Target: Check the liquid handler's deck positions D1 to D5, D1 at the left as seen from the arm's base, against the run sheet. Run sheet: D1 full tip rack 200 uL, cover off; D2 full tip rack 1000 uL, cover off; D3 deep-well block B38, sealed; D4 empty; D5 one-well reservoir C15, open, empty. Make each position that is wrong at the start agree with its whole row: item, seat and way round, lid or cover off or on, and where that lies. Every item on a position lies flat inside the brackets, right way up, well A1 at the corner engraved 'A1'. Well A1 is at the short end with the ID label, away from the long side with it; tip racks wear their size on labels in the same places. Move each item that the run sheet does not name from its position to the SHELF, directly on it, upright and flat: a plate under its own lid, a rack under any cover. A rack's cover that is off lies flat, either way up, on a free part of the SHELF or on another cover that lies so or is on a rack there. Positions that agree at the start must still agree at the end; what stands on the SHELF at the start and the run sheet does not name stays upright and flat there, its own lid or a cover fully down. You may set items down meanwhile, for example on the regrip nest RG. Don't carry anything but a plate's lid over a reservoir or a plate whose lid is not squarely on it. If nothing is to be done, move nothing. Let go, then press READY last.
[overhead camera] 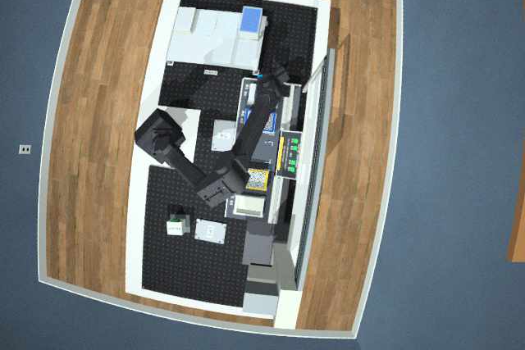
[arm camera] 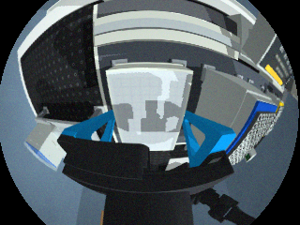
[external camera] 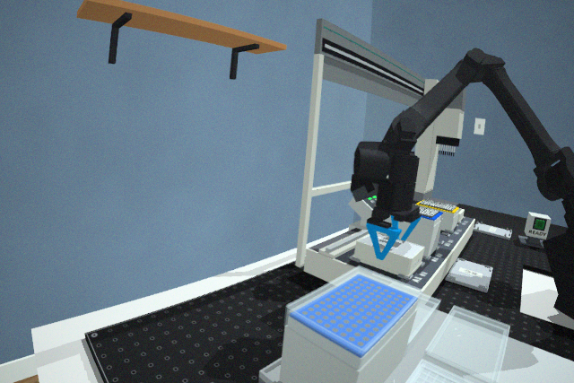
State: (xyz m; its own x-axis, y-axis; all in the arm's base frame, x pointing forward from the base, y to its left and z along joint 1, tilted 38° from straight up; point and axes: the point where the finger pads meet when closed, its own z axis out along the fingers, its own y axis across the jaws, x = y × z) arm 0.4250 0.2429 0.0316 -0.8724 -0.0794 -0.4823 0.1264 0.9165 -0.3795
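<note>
My gripper is now 10 mm above the white deep-well block. Round my hand: regrip nest (190 mm behind, 180 mm to the right, 90 mm below); then frame post (190 mm ahead, 150 mm above, 30 mm to the left); then blue-rimmed tip rack (130 mm to the right, 40 mm above, 30 mm behind).
</note>
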